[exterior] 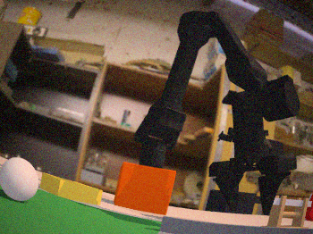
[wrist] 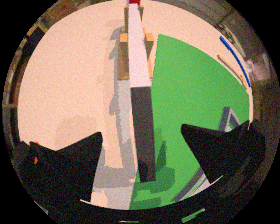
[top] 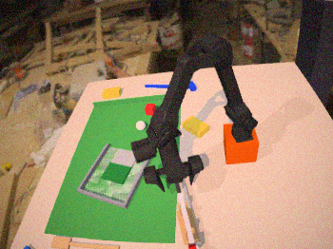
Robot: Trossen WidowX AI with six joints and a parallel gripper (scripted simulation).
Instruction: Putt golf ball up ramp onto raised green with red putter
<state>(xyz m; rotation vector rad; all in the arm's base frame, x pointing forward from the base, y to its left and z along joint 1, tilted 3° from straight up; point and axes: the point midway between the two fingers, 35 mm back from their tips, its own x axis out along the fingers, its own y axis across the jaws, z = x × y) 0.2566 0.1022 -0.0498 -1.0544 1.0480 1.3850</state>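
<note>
My gripper tip is now 110 mm to the right of the red putter, 20 mm below it and 10 mm past it. Round my gripper tip: blue bar: 640 mm to the right, 60 mm behind, 20 mm below; small red block: 460 mm to the right, 70 mm ahead, 10 mm below; white golf ball: 360 mm to the right, 120 mm ahead, 10 mm below.
</note>
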